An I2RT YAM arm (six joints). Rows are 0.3 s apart.
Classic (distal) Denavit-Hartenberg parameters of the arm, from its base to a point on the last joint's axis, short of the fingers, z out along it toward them. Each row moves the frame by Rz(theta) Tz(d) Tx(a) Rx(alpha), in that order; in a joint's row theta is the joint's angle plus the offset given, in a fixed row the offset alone. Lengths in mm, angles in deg.
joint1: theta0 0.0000, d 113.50, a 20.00, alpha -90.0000
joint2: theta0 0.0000, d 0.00, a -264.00, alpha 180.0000
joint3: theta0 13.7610, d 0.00, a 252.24, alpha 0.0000
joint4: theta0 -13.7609, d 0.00, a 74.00, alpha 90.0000
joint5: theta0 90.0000, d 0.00, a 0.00, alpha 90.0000
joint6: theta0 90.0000, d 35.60, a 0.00, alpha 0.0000
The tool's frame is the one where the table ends.
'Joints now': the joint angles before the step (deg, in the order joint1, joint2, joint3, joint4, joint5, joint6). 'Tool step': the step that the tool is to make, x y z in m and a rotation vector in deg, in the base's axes. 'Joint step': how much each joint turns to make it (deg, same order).
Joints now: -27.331 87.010 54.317 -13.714 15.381 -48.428
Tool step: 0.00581 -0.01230 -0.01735 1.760 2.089 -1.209
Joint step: -1.496 4.388 0.964 0.706 -0.614 0.177
